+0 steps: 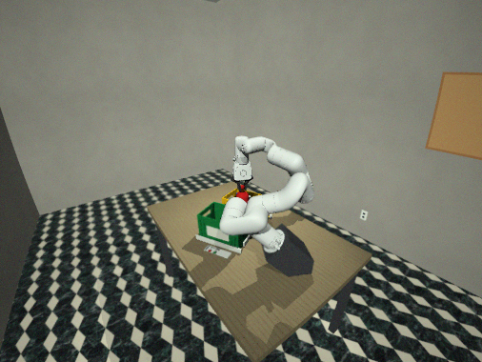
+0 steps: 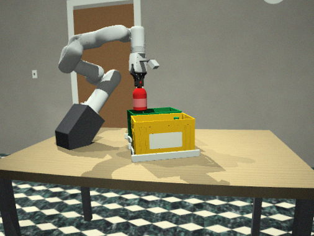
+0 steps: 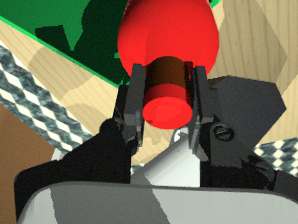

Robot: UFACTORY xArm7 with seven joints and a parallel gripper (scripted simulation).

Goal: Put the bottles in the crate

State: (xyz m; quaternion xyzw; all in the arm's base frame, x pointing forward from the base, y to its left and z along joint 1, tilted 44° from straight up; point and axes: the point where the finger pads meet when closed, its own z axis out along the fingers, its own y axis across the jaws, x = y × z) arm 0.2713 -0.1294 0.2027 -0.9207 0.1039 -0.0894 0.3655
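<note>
My gripper is now 7 cm above the red bottle. Also, from my hand: green crate 3 cm ahead, 10 cm to the left, 25 cm below; then green-capped bottle 13 cm ahead, 17 cm to the right, 25 cm below; then yellow crate 17 cm ahead, 9 cm to the right, 25 cm below.
</note>
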